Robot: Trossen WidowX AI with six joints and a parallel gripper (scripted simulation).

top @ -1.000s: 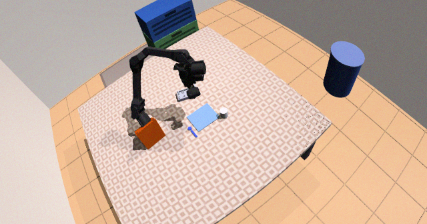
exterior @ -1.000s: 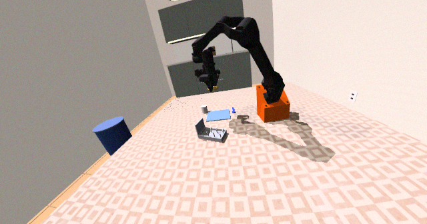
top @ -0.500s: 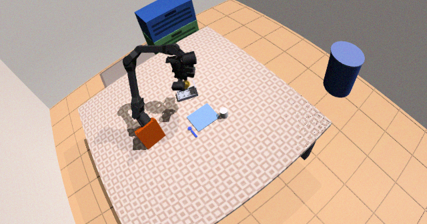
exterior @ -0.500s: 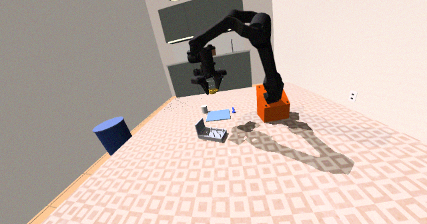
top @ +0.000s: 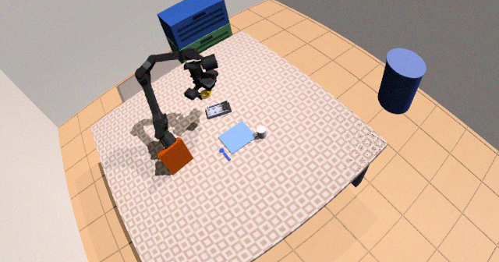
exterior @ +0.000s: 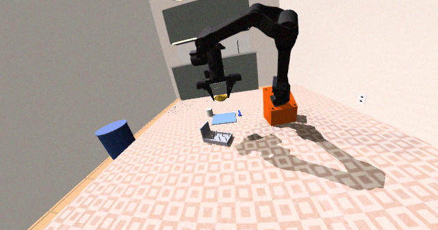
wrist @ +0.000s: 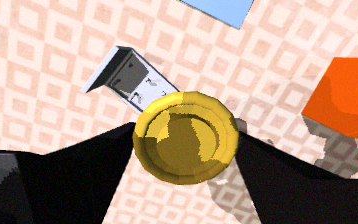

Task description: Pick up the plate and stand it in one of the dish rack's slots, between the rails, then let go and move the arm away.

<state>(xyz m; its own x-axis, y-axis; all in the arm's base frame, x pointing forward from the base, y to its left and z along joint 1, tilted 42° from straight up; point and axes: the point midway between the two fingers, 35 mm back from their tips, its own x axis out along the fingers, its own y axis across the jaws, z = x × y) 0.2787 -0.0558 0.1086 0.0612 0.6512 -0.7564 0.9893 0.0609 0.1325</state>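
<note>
Right now the grey dish rack is 5 cm ahead of my gripper tip, 3 cm to the left of it and 17 cm below it. From my gripper tip the other things lie so: small blue spoon (11 cm behind, 20 cm to the right, 19 cm below); then yellow plate (1 cm above); then light blue mat (18 cm to the right, 19 cm below).
</note>
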